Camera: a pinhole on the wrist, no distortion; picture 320 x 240 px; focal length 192.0 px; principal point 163.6 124.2 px. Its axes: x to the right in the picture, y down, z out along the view. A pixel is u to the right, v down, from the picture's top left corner.
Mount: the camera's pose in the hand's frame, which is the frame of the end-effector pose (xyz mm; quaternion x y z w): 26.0 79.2 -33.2 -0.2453 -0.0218 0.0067 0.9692
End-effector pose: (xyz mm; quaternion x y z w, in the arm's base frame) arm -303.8 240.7 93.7 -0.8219 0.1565 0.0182 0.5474
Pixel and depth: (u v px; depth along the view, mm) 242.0 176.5 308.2
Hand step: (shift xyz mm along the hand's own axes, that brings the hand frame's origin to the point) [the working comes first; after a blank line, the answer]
In the camera's frame: 125.8 84.0 308.2

137.5 302.5 202.6
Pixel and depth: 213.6 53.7 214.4
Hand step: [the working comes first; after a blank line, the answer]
In the camera's frame: 55.8 -78.7 214.4

72.2 113.2 194.8
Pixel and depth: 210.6 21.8 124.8
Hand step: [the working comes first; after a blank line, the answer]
In the camera's frame: 30.5 -66.6 124.8

51.0 80.7 109.3
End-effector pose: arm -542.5 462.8 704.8 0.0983 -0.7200 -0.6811 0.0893
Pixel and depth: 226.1 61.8 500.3
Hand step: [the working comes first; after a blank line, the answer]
In the camera's frame: 162.9 -162.6 500.3

166.3 177.8 490.1
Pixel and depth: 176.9 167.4 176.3
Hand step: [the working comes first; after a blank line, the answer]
In the camera's frame: 12.2 39.7 176.3

30.1 198.2 103.3
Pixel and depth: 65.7 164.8 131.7
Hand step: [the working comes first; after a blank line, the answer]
In the camera's frame: -67.2 27.8 131.7

-47.1 164.7 66.7
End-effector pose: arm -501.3 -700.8 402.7 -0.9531 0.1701 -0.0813 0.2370
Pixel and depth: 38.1 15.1 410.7
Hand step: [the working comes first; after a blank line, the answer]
In the camera's frame: -268.5 -233.4 410.7

-260.3 62.7 428.3
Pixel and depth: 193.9 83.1 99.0
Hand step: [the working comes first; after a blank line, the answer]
In the camera's frame: 15.6 -21.2 99.0

37.1 108.0 64.5
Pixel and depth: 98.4 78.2 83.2
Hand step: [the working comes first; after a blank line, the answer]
In the camera's frame: -28.3 -19.9 83.2

-6.0 100.5 48.3
